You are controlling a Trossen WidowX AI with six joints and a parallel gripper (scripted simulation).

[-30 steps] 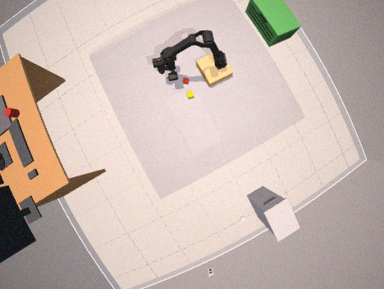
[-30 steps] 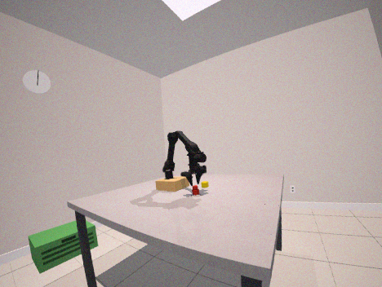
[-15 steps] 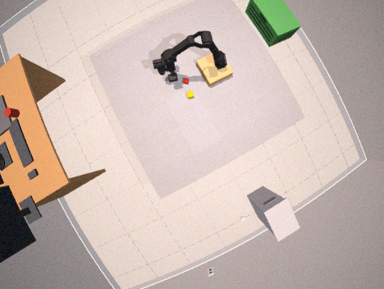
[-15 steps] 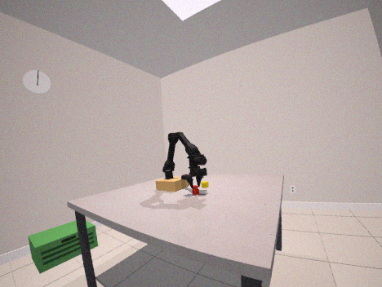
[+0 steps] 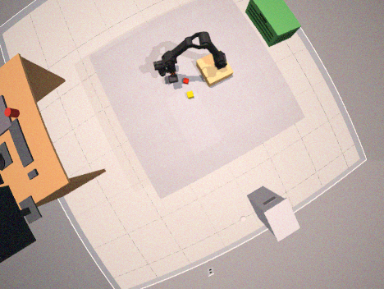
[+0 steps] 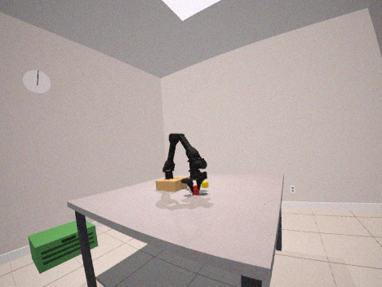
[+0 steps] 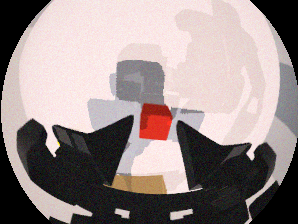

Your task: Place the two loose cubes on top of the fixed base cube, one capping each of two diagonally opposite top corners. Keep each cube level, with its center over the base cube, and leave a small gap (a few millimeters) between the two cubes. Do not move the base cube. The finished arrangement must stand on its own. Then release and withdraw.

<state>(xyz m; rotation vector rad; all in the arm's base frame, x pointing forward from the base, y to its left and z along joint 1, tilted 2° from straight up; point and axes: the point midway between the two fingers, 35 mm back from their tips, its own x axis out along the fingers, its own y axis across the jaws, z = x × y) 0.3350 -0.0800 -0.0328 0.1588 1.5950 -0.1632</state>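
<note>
The yellow cube lies 60 mm behind my gripper tip and 200 mm to the left of it.
</note>
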